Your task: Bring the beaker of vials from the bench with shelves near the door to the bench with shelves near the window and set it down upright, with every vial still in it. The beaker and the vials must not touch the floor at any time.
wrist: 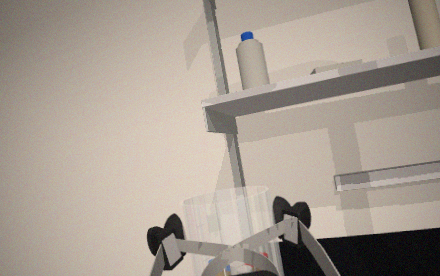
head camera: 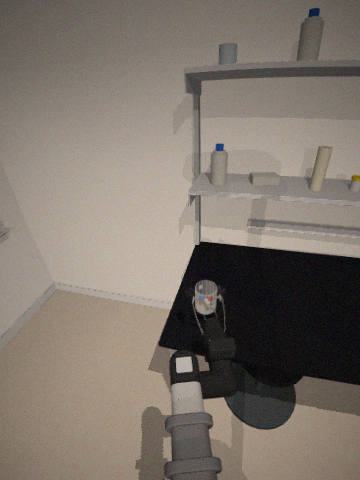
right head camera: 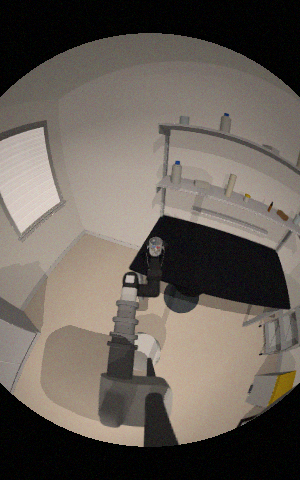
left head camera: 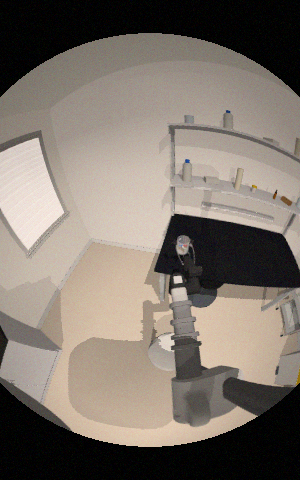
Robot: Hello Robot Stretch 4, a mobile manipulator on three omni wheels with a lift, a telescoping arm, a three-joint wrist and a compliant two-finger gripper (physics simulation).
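Note:
The clear beaker (head camera: 205,287) (left head camera: 183,240) (right head camera: 155,241) (wrist: 225,215) is upright between the finger pads of my gripper (head camera: 206,296) (left head camera: 183,245) (right head camera: 156,247) (wrist: 228,221), which is shut on it. Small vials (head camera: 205,301) (wrist: 240,267) with red and blue parts show low inside it; their exact number is unclear. The beaker is over the left part of the black bench top (head camera: 290,310) (left head camera: 240,255) (right head camera: 225,270) (wrist: 400,255), below the shelves. The beaker's base is hidden in the wrist view, and I cannot tell whether it touches the bench.
The lower shelf (head camera: 240,192) (wrist: 325,87) holds a blue-capped bottle (head camera: 218,167) (wrist: 252,65), a flat block (head camera: 265,178) and a tan cylinder (head camera: 321,168). A round dark stool (head camera: 267,407) stands under the bench's front edge. A window (left head camera: 32,195) (right head camera: 27,180) is on the left wall.

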